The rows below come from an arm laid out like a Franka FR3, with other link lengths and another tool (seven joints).
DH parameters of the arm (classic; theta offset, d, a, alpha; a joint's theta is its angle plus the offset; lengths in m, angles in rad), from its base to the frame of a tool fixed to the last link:
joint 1: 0 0.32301 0 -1.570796
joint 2: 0 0 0 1.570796
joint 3: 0 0.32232 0.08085 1.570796
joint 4: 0 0 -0.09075 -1.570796
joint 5: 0 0.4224 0 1.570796
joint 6: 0 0 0.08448 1.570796
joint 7: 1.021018 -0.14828 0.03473 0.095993
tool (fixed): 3.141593 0.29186 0 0
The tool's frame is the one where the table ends.
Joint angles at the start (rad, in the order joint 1, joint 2, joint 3, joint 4, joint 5, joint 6, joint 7):
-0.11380, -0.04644, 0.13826, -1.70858, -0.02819, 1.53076, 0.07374
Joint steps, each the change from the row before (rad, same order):
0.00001, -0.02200, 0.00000, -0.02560, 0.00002, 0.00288, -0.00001
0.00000, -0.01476, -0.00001, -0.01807, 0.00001, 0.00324, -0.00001
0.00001, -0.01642, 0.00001, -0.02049, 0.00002, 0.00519, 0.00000
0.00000, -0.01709, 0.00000, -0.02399, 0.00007, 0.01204, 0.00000
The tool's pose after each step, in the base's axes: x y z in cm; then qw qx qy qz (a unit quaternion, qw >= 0). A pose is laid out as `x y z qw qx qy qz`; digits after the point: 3 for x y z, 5 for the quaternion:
59.366 -0.577 54.328 0.02178 -0.51043 -0.85959 0.00989
58.900 -0.552 54.265 0.02134 -0.51048 -0.85956 0.01079
58.401 -0.525 54.181 0.02034 -0.51052 -0.85955 0.01148
57.953 -0.496 54.012 0.01764 -0.51051 -0.85962 0.01111

